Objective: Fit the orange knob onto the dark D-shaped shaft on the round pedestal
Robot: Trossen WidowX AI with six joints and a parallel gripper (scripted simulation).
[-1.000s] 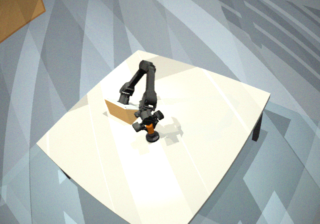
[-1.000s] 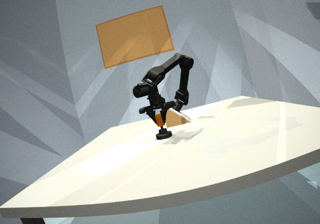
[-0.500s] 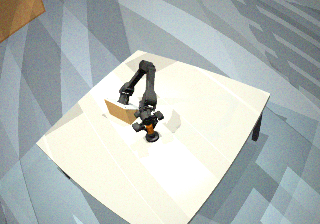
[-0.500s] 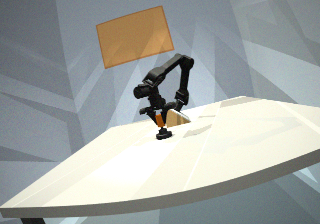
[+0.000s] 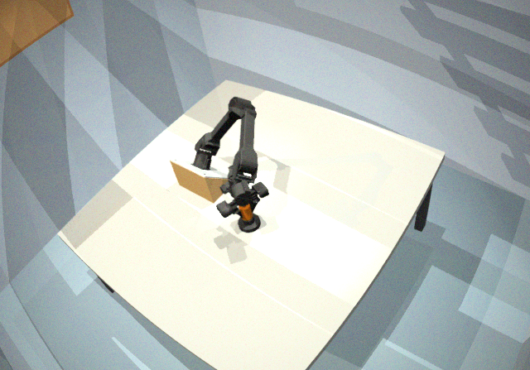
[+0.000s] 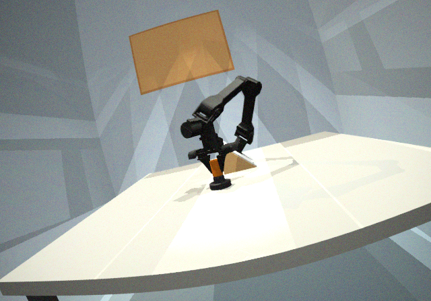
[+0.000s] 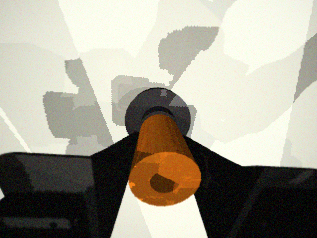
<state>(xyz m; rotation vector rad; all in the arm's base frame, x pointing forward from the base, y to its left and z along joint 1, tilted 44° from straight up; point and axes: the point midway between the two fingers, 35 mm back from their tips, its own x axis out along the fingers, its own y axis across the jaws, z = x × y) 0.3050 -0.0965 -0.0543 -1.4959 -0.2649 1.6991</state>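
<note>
The round dark pedestal is 30 mm below my gripper tip. Round my gripper tip: orange knob 20 mm above.
</note>
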